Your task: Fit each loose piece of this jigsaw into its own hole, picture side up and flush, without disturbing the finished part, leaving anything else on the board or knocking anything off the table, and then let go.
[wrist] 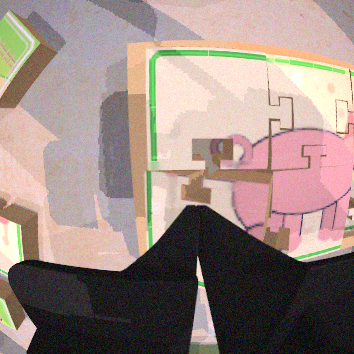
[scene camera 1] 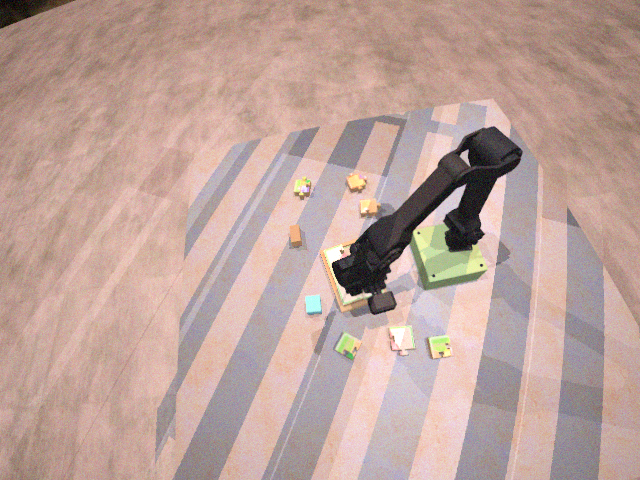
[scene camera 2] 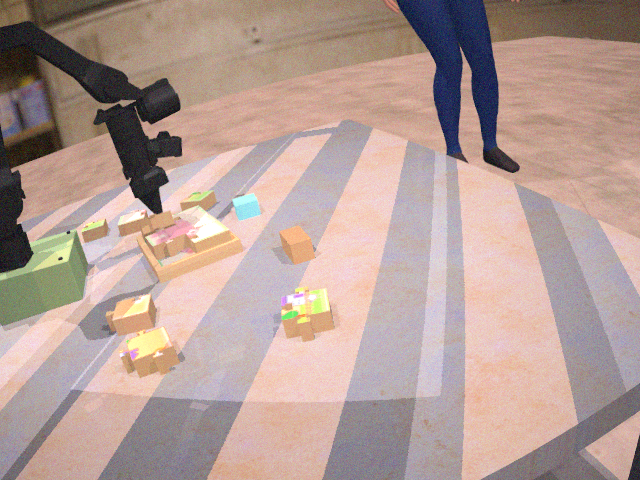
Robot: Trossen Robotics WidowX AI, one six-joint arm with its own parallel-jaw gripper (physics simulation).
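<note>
The wood-framed board (scene camera 1: 355, 305) (scene camera 2: 201, 263) (wrist: 137, 120) holds pig-picture pieces. In the wrist view its upper-left piece (wrist: 185, 105) lies in place. The lower-left piece (scene camera 2: 159, 222) (wrist: 167, 220) looks raised and tilted, its brown side showing. An open recess (scene camera 2: 180, 256) shows at the board's front left in scene camera 2. My gripper (scene camera 2: 157, 210) (wrist: 194, 214) is shut and empty, its tips at or just above the raised piece; contact is unclear. A pale piece with pink (scene camera 1: 401, 338) (scene camera 2: 133, 222) lies loose beside the board. The arm hides much of the board in scene camera 1.
Green-topped pieces (scene camera 1: 347, 345) (scene camera 1: 439, 347) flank the pale piece. Yellow-orange pieces (scene camera 1: 356, 181) (scene camera 1: 369, 207) and a multicoloured piece (scene camera 1: 302, 187) (scene camera 2: 308, 312) lie on the other side. A brown block (scene camera 1: 295, 235) (scene camera 2: 297, 243) and a cyan block (scene camera 1: 313, 304) (scene camera 2: 246, 206) stand near the board.
</note>
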